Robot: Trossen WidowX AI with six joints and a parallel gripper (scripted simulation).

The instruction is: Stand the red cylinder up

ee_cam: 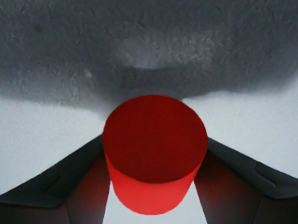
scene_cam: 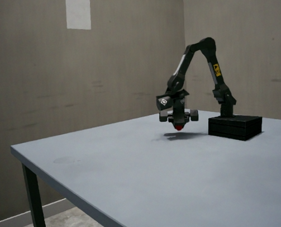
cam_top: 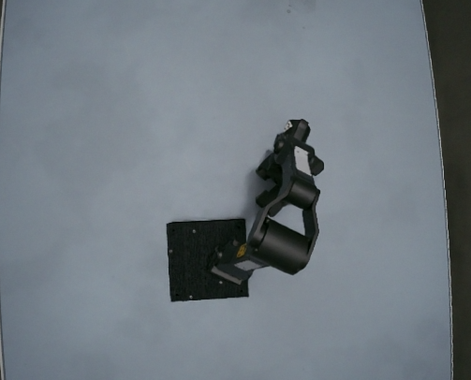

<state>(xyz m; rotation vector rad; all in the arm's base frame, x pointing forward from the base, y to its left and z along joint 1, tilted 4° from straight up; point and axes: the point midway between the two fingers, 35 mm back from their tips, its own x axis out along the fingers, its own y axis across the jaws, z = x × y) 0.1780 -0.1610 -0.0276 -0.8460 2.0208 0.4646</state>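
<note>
Now: hand 2 cm above the red short cylinder, 1 cm to the left of it and 1 cm past it.
</note>
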